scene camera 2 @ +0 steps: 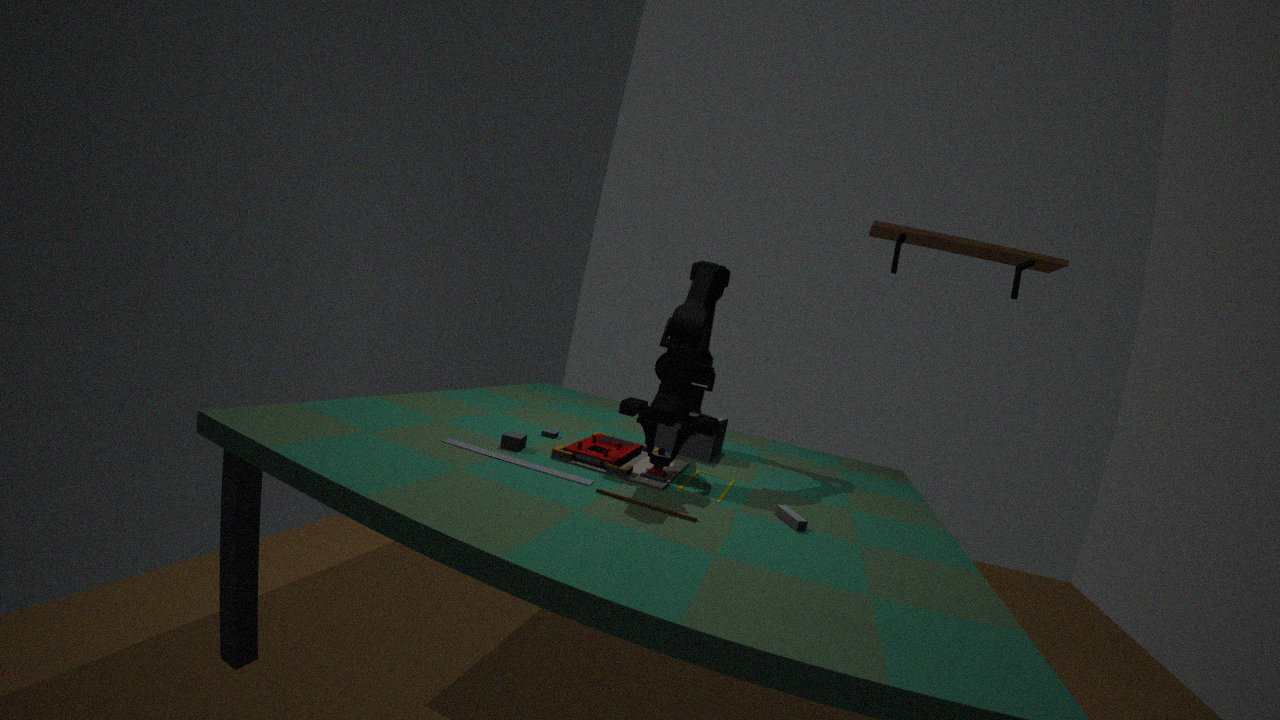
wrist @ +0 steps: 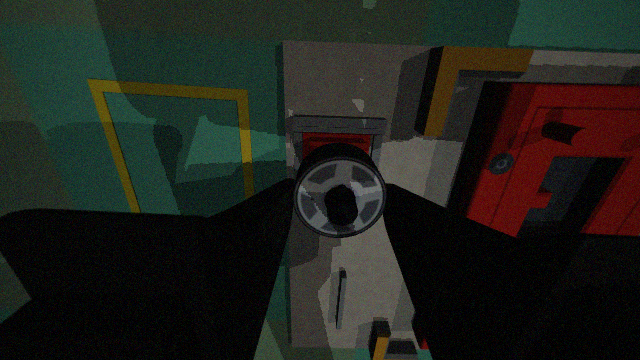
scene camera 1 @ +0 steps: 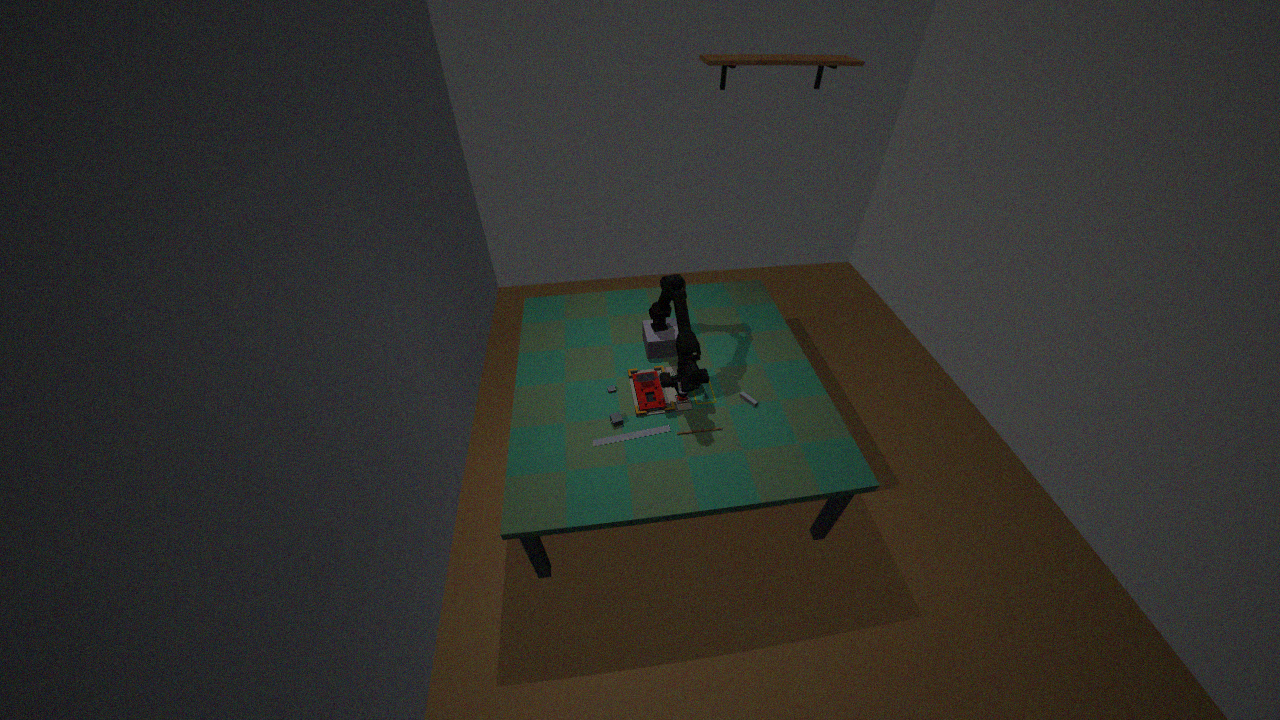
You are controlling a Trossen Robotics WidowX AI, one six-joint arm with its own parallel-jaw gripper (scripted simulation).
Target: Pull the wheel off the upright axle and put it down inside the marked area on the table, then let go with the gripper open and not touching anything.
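Scene camera 2: my gripper [scene camera 2: 660, 459] visible. Gripper visible in the wrist view [wrist: 338, 190] too.
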